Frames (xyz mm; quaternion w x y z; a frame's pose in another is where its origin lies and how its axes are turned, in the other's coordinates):
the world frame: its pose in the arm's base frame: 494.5 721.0 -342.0 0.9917 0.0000 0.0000 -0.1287
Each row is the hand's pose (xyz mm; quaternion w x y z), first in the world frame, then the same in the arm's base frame.
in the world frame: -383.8 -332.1 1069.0 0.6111 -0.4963 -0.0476 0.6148
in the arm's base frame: 38.6 497.9 727.0 0.6851 -0.4983 0.0167 0.5310
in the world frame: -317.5 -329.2 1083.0 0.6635 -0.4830 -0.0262 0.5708
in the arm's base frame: 103.5 483.7 741.0 0.7314 -0.4824 0.0362 0.4807
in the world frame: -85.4 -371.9 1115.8 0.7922 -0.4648 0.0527 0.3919
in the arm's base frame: 317.0 383.2 773.8 0.8361 -0.4542 0.1121 0.2867
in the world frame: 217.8 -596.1 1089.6 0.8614 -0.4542 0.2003 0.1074
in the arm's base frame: 552.9 89.1 747.6 0.8681 -0.4247 0.2571 -0.0044
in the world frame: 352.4 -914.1 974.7 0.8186 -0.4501 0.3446 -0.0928
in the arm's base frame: 601.9 -252.8 632.7 0.7998 -0.4020 0.3996 -0.1974
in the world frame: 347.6 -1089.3 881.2 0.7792 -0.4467 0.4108 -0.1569
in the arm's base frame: 552.5 -420.9 539.2 0.7525 -0.3901 0.4649 -0.2559
